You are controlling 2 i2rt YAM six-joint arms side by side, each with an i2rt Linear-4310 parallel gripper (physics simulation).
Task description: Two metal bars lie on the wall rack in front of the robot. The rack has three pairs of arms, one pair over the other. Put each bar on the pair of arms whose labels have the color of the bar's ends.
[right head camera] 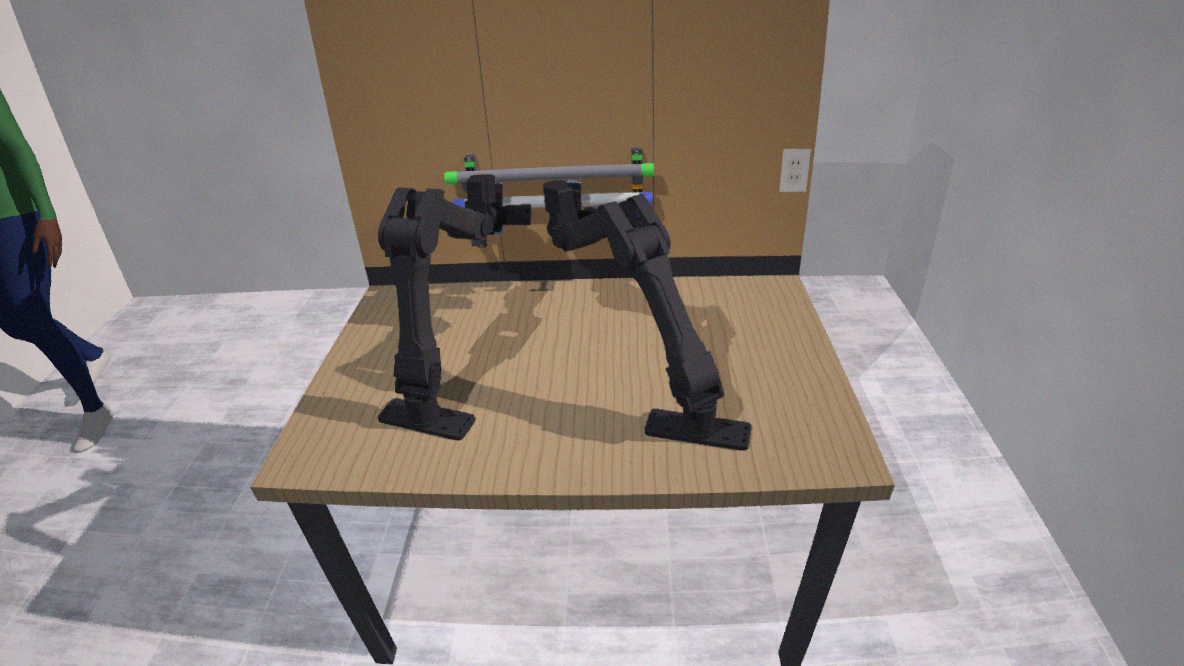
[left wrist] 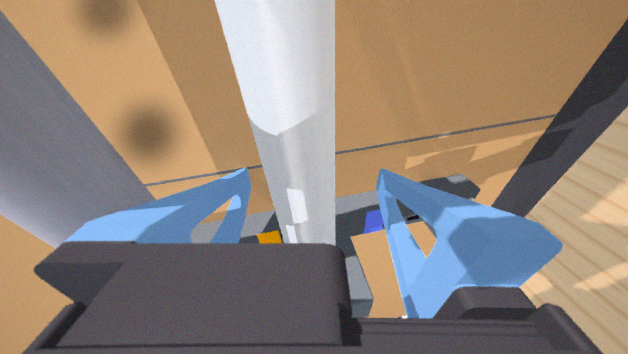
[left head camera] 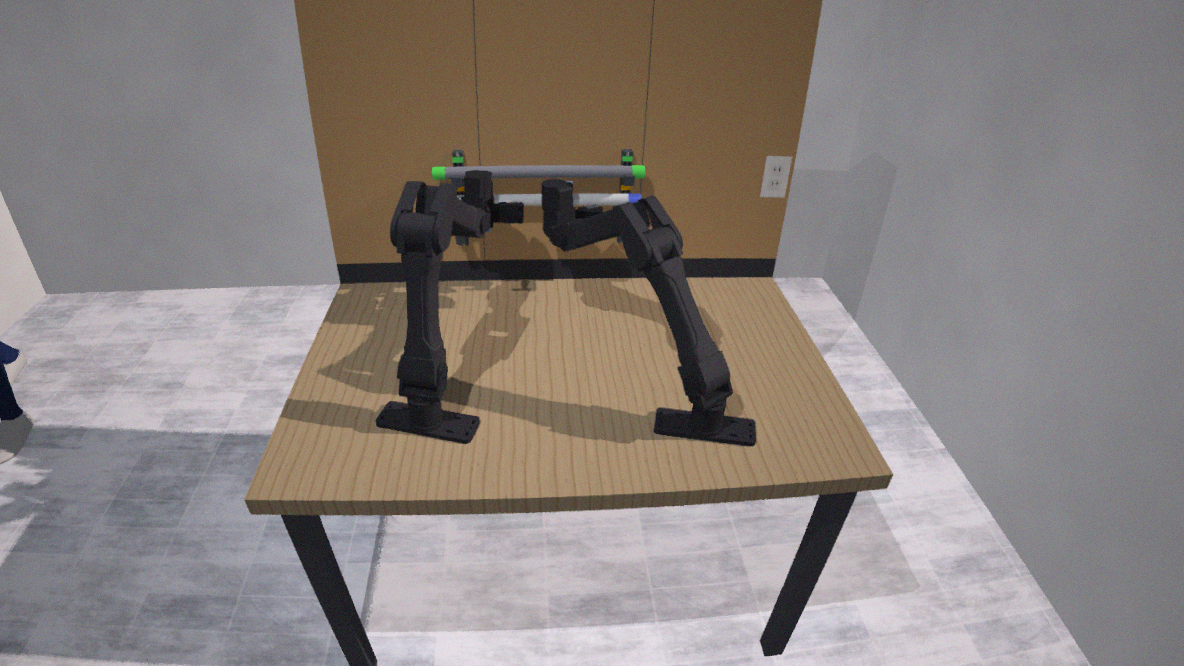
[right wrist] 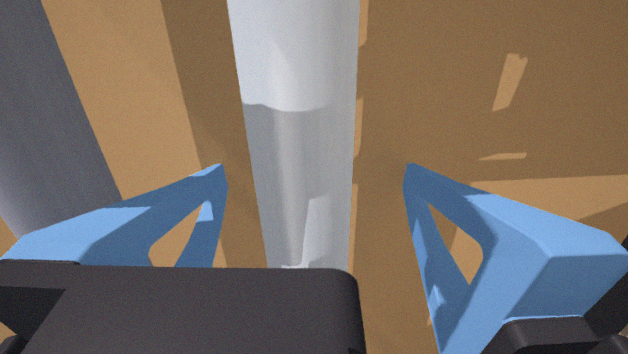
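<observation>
The dark grey bar with green ends lies across the top rack arms, by the green labels. It also passes at the left of the left wrist view and right wrist view. The silver bar with blue ends lies lower, at the orange labels. A blue label shows below it. My left gripper and right gripper are open, with blue fingers on either side of the silver bar, apart from it.
The wooden table carries both arm bases. The brown wall panel stands behind the rack, with a dark strip along its bottom. A person stands at the far left. Both forearms reach close together before the rack.
</observation>
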